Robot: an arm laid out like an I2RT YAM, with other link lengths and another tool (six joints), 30 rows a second.
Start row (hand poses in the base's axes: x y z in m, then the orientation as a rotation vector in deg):
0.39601 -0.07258 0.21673 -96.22 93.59 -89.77
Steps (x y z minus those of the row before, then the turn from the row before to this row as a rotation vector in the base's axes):
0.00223 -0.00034 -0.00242 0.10 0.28 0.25
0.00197 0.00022 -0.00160 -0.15 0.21 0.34
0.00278 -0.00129 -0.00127 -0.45 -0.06 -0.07
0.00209 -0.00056 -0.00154 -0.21 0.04 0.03
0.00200 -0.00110 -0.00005 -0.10 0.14 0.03
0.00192 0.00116 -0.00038 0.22 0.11 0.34
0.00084 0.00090 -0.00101 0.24 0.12 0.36
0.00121 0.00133 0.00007 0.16 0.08 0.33
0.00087 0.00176 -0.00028 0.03 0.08 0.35
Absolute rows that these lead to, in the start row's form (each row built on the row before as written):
0.39824 -0.07292 0.21431 -96.60 93.51 -89.38
0.40021 -0.07270 0.21271 -97.09 93.16 -89.26
0.40299 -0.07399 0.21144 -97.22 92.98 -89.81
0.40508 -0.07455 0.20990 -97.38 92.86 -90.00
0.40708 -0.07565 0.20985 -97.59 92.84 -90.01
0.40900 -0.07449 0.20947 -97.78 92.63 -89.55
0.40984 -0.07359 0.20846 -97.98 92.42 -89.05
0.41105 -0.07226 0.20853 -98.16 92.18 -88.68
0.41192 -0.07050 0.20825 -98.42 91.85 -88.44

